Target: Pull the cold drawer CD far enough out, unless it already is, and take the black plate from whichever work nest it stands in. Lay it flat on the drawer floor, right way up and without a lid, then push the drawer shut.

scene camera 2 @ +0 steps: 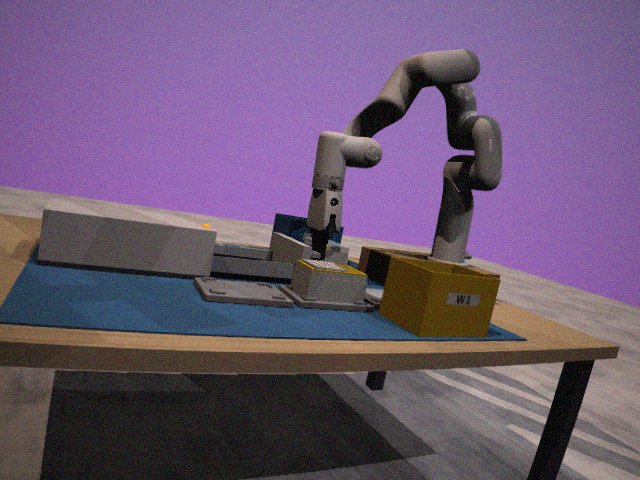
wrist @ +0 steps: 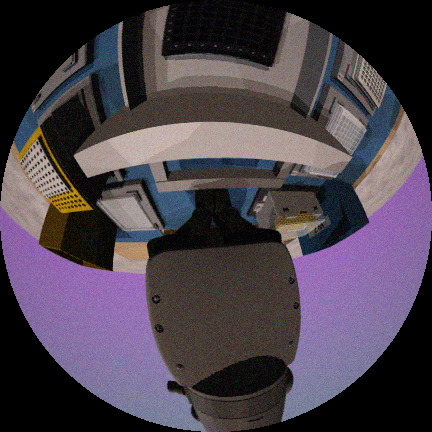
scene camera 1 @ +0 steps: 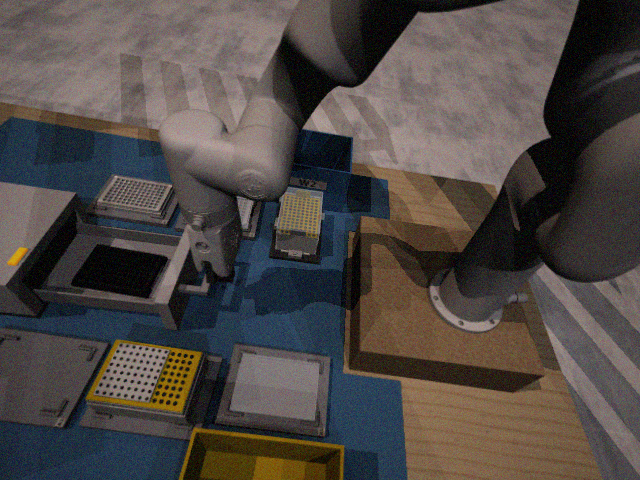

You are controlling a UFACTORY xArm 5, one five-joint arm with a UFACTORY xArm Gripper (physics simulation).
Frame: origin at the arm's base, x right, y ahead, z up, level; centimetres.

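Seen in the pictures: gripper, fingertip midpoint: point(scene camera 2: 317, 259) point(wrist: 209, 182) point(scene camera 1: 225, 278); arm's base, link origin: point(scene camera 1: 463, 300).
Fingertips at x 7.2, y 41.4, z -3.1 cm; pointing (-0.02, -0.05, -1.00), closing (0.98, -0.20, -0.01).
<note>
Offsets run from my fingertips to a thing's top centre. "spot": to the spot under its first point.
The cold drawer {spot: dx -1.6, dy +7.5, dz +4.0 cm} point(scene camera 1: 174, 273) point(scene camera 2: 288, 248) point(wrist: 215, 140) stands partly out of its grey housing point(scene camera 1: 31, 217) point(scene camera 2: 126, 242). The black plate {dx +3.9, dy +18.3, dz -2.2 cm} point(scene camera 1: 121, 269) point(wrist: 225, 32) lies flat on the drawer floor, and no lid shows on it. The rim of the drawer hides it in scene camera 2. My gripper point(scene camera 1: 219, 277) point(scene camera 2: 319, 254) point(wrist: 209, 182) points down, shut and empty, at the outer side of the drawer's handle {spot: dx -3.5, dy +4.3, dz +2.1 cm} point(scene camera 1: 195, 289) point(wrist: 220, 184). The fingertips are at or very near the handle bar; contact cannot be told.
Behind the gripper stand a white plate {dx +23.5, dy +19.8, dz -2.8 cm} point(scene camera 1: 135, 193), a yellow-topped box {dx +15.1, dy -14.3, dz +2.3 cm} point(scene camera 1: 298, 214) and a blue bin {dx +29.7, dy -17.6, dz +6.6 cm} point(scene camera 1: 325, 149). Towards the front are a yellow-and-white rack {dx -16.6, dy +9.1, dz +2.3 cm} point(scene camera 1: 144, 374) point(scene camera 2: 330, 281), a nest with a pale plate {spot: dx -17.6, dy -8.5, dz -3.4 cm} point(scene camera 1: 275, 384) and a yellow bin {dx -33.0, dy -6.1, dz +6.6 cm} point(scene camera 1: 263, 436) point(scene camera 2: 408, 297).
</note>
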